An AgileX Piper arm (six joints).
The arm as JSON. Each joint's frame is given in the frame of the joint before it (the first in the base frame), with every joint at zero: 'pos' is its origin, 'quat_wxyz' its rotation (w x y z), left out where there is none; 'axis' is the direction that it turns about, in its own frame. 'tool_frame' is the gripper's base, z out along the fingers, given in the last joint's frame.
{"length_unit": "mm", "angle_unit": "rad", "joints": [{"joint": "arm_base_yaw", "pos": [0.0, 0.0, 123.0], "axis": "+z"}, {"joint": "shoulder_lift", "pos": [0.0, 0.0, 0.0], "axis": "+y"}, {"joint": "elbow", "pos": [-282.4, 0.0, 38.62], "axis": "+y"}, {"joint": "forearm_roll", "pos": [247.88, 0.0, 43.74], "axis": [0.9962, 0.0, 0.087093]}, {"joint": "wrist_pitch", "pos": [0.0, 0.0, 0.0], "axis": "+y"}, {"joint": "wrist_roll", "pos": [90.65, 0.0, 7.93], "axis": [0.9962, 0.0, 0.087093]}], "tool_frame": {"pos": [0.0, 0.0, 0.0], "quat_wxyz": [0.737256, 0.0, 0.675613, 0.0]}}
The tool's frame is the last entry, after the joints.
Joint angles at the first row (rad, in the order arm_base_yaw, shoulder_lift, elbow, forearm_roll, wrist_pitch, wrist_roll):
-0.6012 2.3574 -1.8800 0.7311 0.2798 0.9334
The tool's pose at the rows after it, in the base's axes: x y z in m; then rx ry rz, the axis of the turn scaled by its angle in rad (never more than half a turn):
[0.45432 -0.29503 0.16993 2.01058 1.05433 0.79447]
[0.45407 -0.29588 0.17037 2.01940 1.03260 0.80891]
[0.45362 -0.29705 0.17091 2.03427 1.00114 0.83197]
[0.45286 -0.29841 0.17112 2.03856 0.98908 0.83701]
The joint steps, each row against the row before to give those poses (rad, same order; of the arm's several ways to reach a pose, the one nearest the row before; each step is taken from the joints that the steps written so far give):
-0.0064 0.0000 0.0000 0.0239 -0.0011 0.0000
-0.0020 0.0000 0.0000 0.0203 -0.0024 0.0000
-0.0031 0.0000 0.0000 0.0313 -0.0008 0.0000
-0.0030 0.0000 0.0001 0.0089 -0.0012 0.0000

